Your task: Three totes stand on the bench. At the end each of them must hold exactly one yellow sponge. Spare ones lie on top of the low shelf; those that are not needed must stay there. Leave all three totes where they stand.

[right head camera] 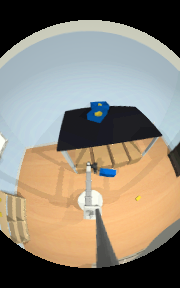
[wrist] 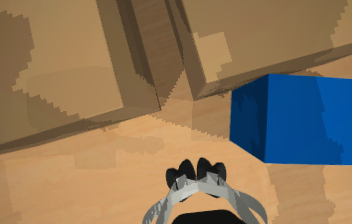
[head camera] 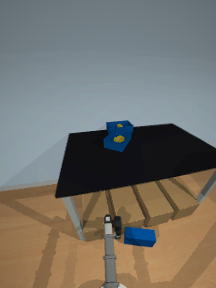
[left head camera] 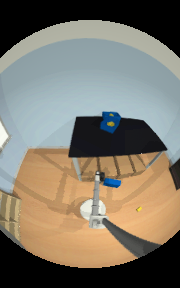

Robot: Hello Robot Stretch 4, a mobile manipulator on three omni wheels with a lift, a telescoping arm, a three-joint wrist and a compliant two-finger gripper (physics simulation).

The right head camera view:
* black bench: 121,123
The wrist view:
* my gripper: 195,171
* blue tote: 280,119
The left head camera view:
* black bench: 132,136
